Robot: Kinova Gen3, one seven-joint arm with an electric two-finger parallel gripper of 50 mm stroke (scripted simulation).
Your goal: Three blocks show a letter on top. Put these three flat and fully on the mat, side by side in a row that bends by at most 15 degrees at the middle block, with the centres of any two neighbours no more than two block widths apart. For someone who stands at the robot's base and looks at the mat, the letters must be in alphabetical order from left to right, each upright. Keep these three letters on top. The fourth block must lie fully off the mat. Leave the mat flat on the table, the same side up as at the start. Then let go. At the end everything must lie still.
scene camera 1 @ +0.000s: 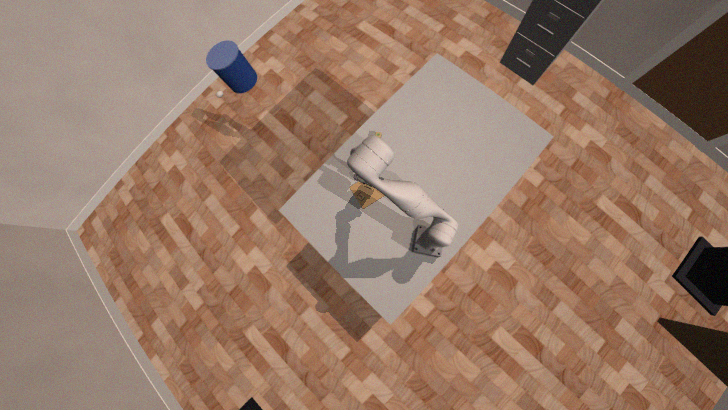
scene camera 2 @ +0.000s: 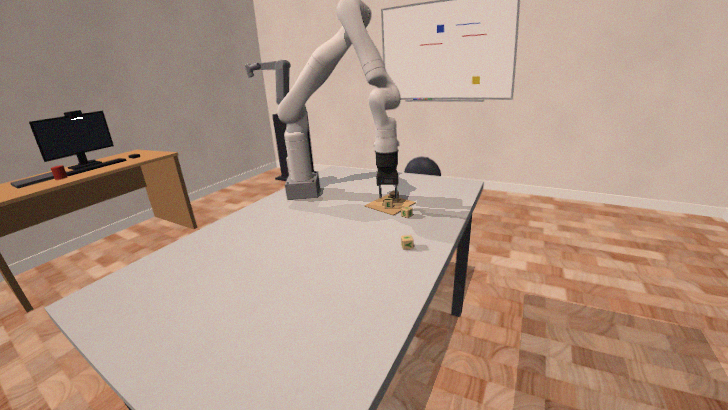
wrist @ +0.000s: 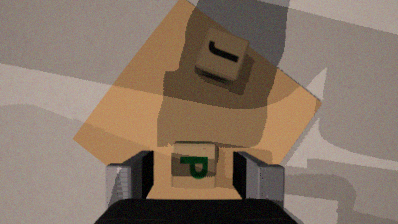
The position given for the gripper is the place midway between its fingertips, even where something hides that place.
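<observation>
A tan mat (wrist: 158,99) appears in the wrist view, which also shows the gripper (wrist: 193,168). Scene camera 2 gives a further sight of the gripper (scene camera 2: 388,197).
</observation>
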